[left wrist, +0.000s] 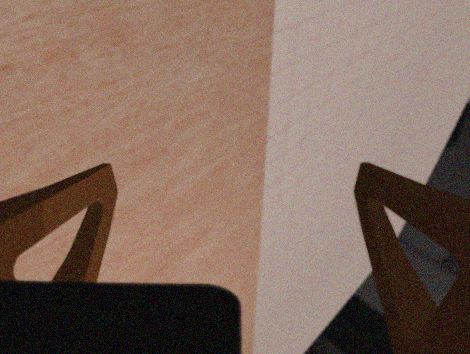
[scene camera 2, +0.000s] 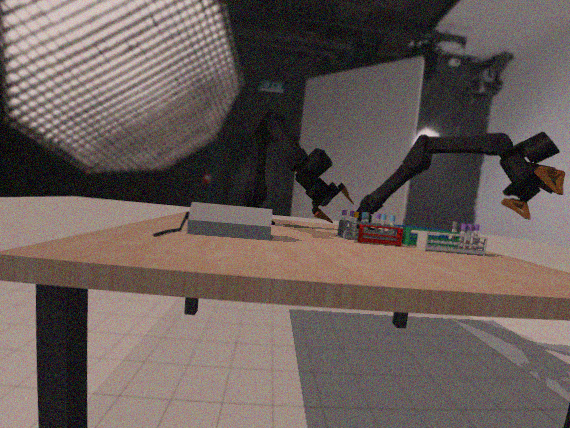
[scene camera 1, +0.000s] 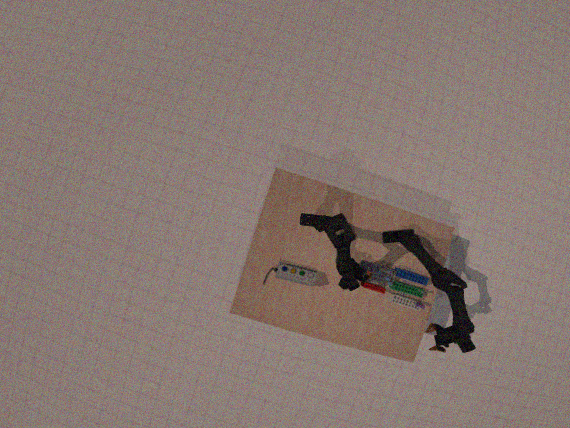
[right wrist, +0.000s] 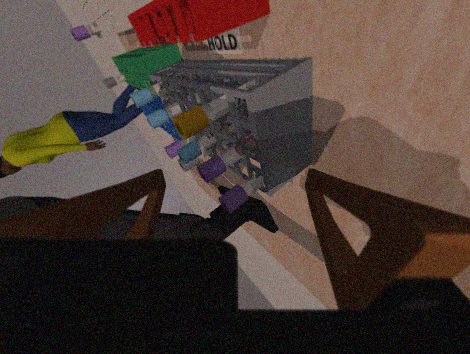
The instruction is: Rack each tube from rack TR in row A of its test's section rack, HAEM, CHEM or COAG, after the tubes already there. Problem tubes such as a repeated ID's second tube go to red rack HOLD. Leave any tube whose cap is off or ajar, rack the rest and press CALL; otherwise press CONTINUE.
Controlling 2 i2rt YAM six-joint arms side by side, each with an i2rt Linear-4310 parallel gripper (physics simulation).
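Frame: origin at the left arm's base, x ahead, y left, z up, level; millimetres.
Seen in the pictures: left gripper, fingertip midpoint: (left wrist: pixel 235 176) (scene camera 2: pixel 543 207) (scene camera 1: pixel 427 340); right gripper, fingertip midpoint: (scene camera 2: pixel 342 213) (scene camera 1: pixel 364 270) (right wrist: pixel 235 177); left arm's base, origin of the base link: (scene camera 1: pixel 397 236) (right wrist: pixel 244 204); right arm's base, origin of the base link: (scene camera 1: pixel 317 220).
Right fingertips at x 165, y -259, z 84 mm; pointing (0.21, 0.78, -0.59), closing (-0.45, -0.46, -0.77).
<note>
Pixels of each thing's top centre, then the offset from my right fingertips to it.
- grey rack, middle of its top: (right wrist: pixel 198 124) (scene camera 2: pixel 369 223) (scene camera 1: pixel 379 274) dy +95, dx +37, dz -27 mm
- gold cap, middle of its top: (right wrist: pixel 179 129) (scene camera 2: pixel 356 211) dy +23, dx +43, dz +10 mm
- grey button box, middle of its top: (scene camera 2: pixel 233 205) (scene camera 1: pixel 296 276) dy -385, dx -2, dz +0 mm
The grey rack (scene camera 1: pixel 369 268) (scene camera 2: pixel 348 230) (right wrist: pixel 287 100) holds several upright tubes, with purple caps (right wrist: pixel 233 198), a gold cap (right wrist: pixel 191 122) and light blue caps (right wrist: pixel 158 117) among them. Beside it is the red HOLD rack (scene camera 1: pixel 374 287) (scene camera 2: pixel 380 242) (right wrist: pixel 215 20). Green (scene camera 1: pixel 407 289) (right wrist: pixel 150 55), blue (scene camera 1: pixel 411 276) and white (scene camera 1: pixel 403 301) (scene camera 2: pixel 455 251) racks stand farther right in scene camera 1. My right gripper (scene camera 2: pixel 342 212) (right wrist: pixel 235 177) is open and empty above the grey rack's end. My left gripper (scene camera 1: pixel 430 339) (scene camera 2: pixel 545 205) (left wrist: pixel 235 176) is open and empty past the table's edge. Tube labels are unreadable.
A grey button box (scene camera 1: pixel 312 280) (scene camera 2: pixel 230 220) with blue, yellow, green and white buttons lies left of the racks in scene camera 1, with a black cable. The left arm (scene camera 1: pixel 430 265) reaches over the table's right edge. A person in yellow (right wrist: pixel 40 135) shows in the right wrist view.
</note>
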